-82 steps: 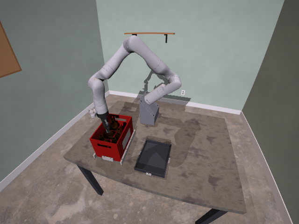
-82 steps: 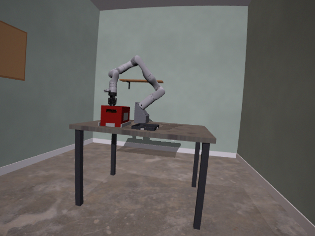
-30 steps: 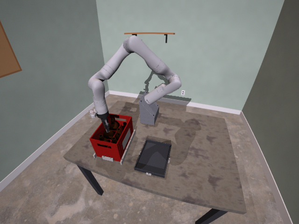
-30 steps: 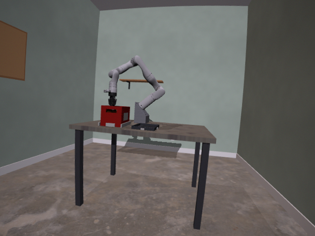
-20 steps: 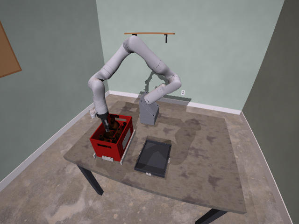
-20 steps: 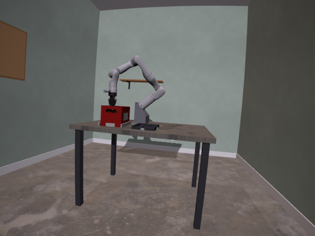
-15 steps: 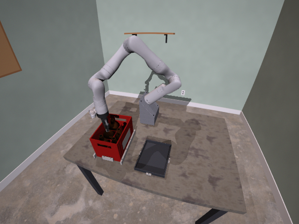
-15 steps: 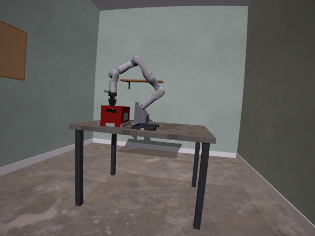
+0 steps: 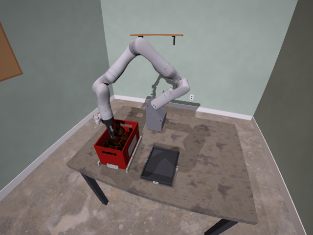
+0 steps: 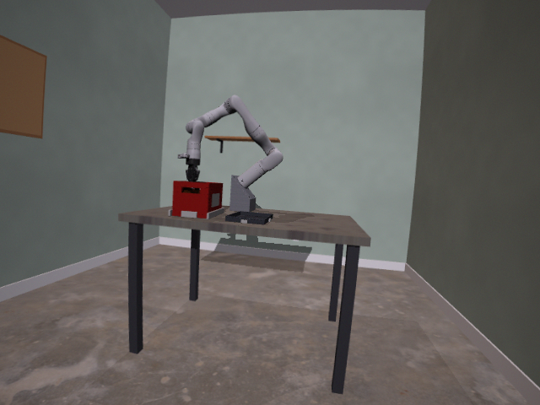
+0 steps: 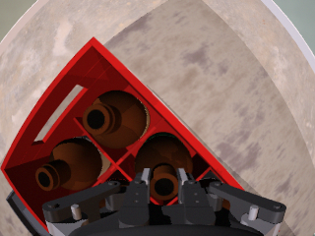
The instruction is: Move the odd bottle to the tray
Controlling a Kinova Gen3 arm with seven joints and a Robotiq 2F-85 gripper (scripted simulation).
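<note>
Now: hand 70 mm above the crate, 40 mm to the right of it and 10 mm past it. Also, from my hand: dark tray (340 mm to the left, 140 mm below, 20 mm ahead).
</note>
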